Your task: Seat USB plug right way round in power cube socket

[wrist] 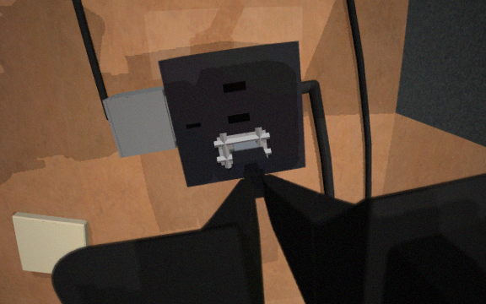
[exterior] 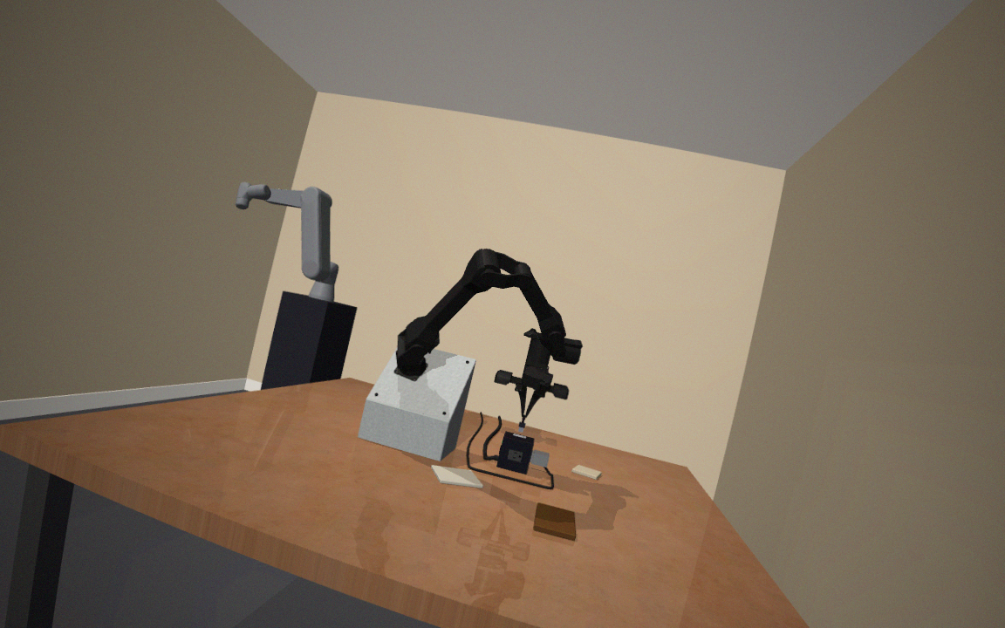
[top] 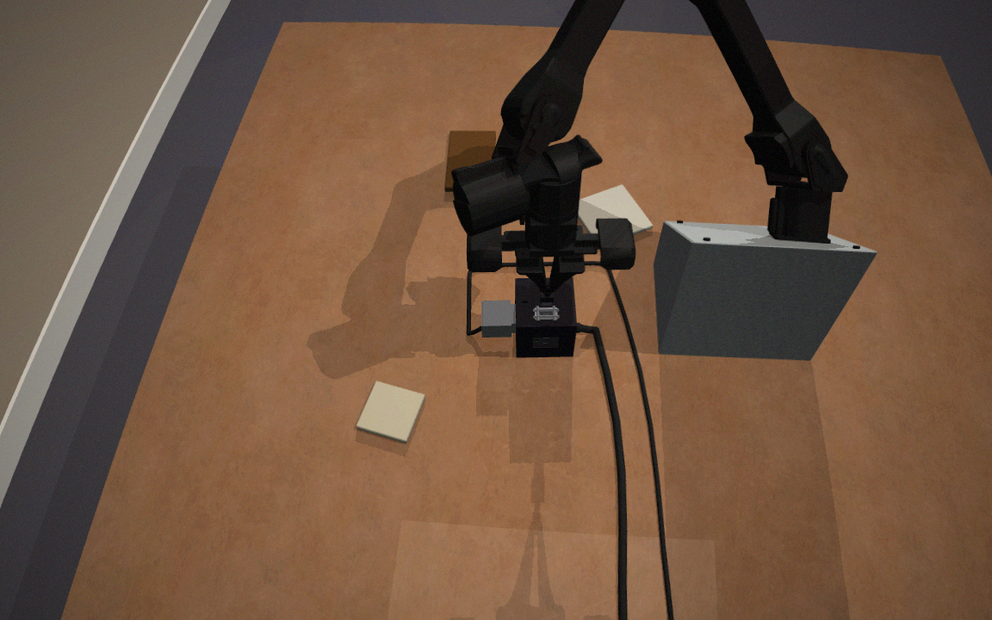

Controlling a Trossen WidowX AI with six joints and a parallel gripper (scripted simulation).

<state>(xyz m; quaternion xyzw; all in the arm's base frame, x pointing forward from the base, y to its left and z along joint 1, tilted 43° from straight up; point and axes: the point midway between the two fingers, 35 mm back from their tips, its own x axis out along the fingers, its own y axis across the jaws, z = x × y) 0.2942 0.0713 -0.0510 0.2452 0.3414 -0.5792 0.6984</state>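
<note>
Right now my gripper tip is 2 cm above the dark USB plug. From my gripper tip the other things lie so: brown tile: 32 cm to the right, 17 cm ahead, 12 cm below; then light grey socket frame: 6 cm below.
</note>
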